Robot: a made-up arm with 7 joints. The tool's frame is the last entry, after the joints. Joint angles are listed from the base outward. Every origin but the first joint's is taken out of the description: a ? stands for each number. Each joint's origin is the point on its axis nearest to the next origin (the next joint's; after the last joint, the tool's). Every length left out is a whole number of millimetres.
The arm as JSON. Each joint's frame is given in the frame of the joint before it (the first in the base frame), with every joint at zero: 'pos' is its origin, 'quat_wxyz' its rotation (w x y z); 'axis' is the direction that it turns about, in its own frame. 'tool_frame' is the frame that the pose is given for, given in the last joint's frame.
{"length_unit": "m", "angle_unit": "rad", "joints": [
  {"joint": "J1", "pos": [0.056, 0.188, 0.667], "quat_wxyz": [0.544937, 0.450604, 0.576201, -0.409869], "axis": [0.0, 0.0, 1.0]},
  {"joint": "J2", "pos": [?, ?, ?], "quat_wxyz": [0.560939, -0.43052, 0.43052, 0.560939], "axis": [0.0, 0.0, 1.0]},
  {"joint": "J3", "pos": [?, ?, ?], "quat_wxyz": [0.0, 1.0, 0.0, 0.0], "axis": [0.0, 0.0, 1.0]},
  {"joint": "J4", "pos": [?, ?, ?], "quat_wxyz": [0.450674, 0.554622, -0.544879, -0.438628], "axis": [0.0, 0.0, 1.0]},
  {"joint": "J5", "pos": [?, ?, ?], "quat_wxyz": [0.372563, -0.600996, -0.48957, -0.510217], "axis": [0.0, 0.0, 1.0]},
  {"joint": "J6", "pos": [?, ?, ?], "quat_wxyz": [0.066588, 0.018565, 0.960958, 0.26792], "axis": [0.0, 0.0, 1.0]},
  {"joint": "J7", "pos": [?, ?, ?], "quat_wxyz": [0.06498, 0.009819, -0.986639, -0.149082], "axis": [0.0, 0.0, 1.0]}
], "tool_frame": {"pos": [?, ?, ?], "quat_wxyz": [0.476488, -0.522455, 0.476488, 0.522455]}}
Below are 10 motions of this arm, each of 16 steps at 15 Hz.
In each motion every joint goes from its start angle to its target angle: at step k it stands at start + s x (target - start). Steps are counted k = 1, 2, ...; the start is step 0. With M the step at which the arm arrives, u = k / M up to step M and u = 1 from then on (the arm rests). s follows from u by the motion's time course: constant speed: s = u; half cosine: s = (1 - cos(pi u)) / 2; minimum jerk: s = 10 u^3 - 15 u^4 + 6 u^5.
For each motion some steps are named. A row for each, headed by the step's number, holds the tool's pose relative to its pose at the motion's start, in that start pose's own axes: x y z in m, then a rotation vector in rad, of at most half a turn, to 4 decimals.
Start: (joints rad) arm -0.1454 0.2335 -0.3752 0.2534 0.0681 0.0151 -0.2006
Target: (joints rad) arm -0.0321 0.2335 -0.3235 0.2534 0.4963 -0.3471 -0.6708
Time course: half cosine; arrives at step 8
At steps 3, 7, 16:
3: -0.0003 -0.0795 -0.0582 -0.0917 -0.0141 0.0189
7: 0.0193 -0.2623 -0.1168 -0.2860 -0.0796 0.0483
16: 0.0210 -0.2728 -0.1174 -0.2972 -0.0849 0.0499

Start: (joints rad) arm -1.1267 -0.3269 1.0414 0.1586 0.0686 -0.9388 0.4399
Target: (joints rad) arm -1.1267 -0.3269 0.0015 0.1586 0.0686 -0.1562 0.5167
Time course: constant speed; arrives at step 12
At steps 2, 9, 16:
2: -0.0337 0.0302 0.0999 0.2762 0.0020 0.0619
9: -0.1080 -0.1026 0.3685 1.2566 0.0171 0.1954
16: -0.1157 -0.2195 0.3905 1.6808 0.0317 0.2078

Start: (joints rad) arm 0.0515 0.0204 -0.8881 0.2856 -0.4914 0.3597 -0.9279
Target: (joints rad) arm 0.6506 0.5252 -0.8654 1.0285 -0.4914 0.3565 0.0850
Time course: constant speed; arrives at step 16
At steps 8, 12, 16:
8: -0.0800 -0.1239 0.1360 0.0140 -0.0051 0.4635
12: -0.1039 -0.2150 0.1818 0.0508 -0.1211 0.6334
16: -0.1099 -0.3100 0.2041 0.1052 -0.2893 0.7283

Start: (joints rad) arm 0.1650 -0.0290 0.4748 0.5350 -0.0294 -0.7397 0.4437
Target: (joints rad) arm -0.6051 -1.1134 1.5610 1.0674 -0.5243 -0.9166 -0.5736
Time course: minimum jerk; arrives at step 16
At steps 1, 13, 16:
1: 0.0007 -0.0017 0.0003 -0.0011 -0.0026 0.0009
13: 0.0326 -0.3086 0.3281 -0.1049 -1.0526 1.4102
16: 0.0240 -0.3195 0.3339 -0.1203 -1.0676 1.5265

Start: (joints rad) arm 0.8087 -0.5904 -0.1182 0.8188 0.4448 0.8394 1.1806
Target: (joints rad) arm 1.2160 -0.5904 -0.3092 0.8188 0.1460 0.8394 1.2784
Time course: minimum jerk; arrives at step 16
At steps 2, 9, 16:
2: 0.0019 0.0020 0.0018 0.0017 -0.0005 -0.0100
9: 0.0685 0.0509 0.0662 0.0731 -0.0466 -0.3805
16: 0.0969 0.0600 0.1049 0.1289 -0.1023 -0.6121

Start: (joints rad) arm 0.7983 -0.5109 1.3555 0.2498 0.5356 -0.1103 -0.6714
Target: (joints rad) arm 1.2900 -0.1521 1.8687 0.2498 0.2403 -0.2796 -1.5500
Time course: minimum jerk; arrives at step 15
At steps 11, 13, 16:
11: -0.0258 0.0169 0.1677 0.7613 -0.0932 -0.5051
13: -0.0336 0.0194 0.1778 0.8449 -0.1288 -0.5629
16: -0.0351 0.0200 0.1794 0.8603 -0.1361 -0.5736

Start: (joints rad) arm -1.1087 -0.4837 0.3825 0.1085 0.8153 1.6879 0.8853
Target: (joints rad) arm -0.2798 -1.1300 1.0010 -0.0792 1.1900 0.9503 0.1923
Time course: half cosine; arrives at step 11
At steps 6, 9, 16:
6: 0.1909 0.2053 -0.3249 -0.7332 0.6110 -0.3014
9: 0.2936 0.2221 -0.4008 -1.0258 1.0942 -0.6101
16: 0.3203 0.2270 -0.4013 -1.0715 1.2146 -0.6828

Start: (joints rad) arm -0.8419 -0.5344 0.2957 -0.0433 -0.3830 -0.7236 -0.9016
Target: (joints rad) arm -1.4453 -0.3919 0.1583 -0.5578 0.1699 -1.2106 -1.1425
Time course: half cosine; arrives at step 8
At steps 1, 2, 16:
1: 0.0060 -0.0104 0.0054 -0.0404 0.0294 -0.0019
2: 0.0237 -0.0396 0.0233 -0.1568 0.1124 -0.0013
16: 0.2673 -0.1784 0.2375 -1.0703 0.7064 0.3298

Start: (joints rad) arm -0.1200 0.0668 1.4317 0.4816 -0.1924 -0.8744 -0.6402
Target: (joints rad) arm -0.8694 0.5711 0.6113 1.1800 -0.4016 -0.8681 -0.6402
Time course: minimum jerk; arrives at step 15
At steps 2, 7, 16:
2: 0.0022 -0.0027 -0.0030 0.0336 0.0006 0.0030
7: 0.0461 -0.0447 -0.0562 0.7230 0.1019 -0.0378
16: 0.0870 -0.0870 -0.0998 1.3738 0.4145 -0.4631

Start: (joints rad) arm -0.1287 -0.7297 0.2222 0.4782 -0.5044 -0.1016 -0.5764
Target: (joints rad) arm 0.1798 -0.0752 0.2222 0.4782 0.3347 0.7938 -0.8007
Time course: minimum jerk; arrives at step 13
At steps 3, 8, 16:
3: -0.0192 -0.0257 0.0037 0.0718 -0.0326 0.0238
8: -0.1701 -0.2314 -0.0511 0.5760 -0.2306 0.2529
16: -0.2279 -0.3262 -0.1255 0.7962 -0.2927 0.3868

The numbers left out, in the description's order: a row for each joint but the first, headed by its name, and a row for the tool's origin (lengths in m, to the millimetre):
J2: 0.081 -0.179 0.0
J3: -0.045 -0.032 0.0
J4: -0.37 -0.192 0.0
J5: 0.151 0.259 0.0
J6: -0.065 -0.154 0.0
J7: 0.186 -0.272 0.0
tool: -0.205 0.191 0.0

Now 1 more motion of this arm.
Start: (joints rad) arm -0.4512 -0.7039 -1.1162 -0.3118 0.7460 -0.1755 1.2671
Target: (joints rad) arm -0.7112 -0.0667 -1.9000 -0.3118 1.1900 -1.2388 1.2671
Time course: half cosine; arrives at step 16
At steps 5, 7, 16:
5: 0.0464 0.1500 0.0177 -0.0233 -0.0119 -0.0340
7: 0.0907 0.2580 0.0720 -0.0371 0.0027 -0.0671
16: 0.2239 0.4342 0.4321 -0.0554 0.2136 -0.1208

